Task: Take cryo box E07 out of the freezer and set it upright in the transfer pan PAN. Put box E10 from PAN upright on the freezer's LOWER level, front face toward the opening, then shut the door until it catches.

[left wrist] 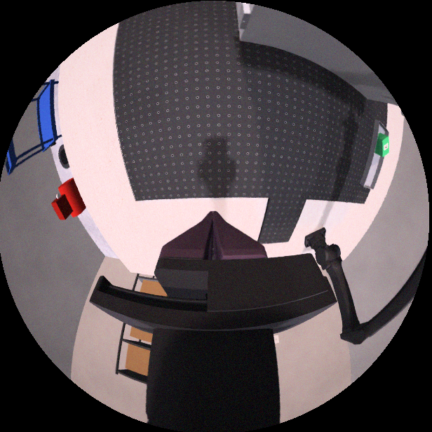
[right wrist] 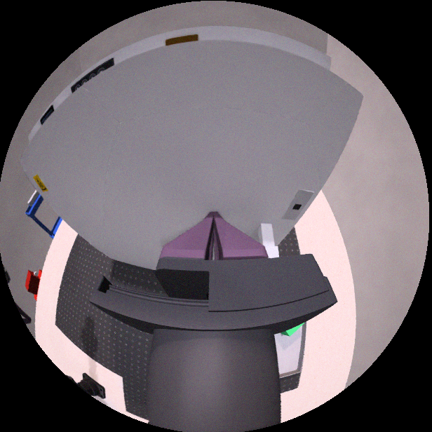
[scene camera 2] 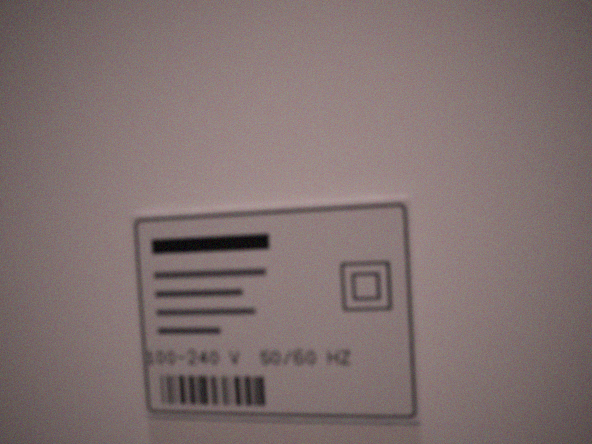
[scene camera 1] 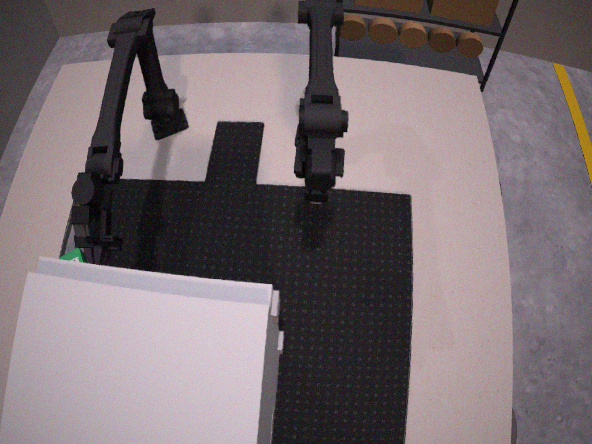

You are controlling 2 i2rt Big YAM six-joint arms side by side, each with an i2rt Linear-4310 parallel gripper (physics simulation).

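Observation:
The white freezer (scene camera 1: 150, 360) (right wrist: 200, 125) stands at the lower left in scene camera 1. Its door front lies flush along the body; whether the catch holds cannot be told. The door handle (right wrist: 267, 234) shows partly beside the right fingers. A green cryo box (scene camera 1: 74, 256) (left wrist: 383, 145) (right wrist: 292, 330) is in the transfer pan (left wrist: 370, 175) (right wrist: 301, 355); its label is unreadable. Box E10 does not show. My right gripper (right wrist: 213, 217) is shut and empty, close in front of the door, left of the handle in its wrist view. My left gripper (scene camera 1: 316, 201) (left wrist: 213, 216) is shut and empty above the mat.
A black dotted mat (scene camera 1: 345, 300) (left wrist: 175, 100) lies on the pale table (scene camera 1: 455, 250). A shelf rack (scene camera 1: 507, 25) with boxes stands behind. A blue frame (left wrist: 46, 115) and a red object (left wrist: 71, 197) are beyond the table edge. A rating label (scene camera 2: 280, 310) fills part of scene camera 2.

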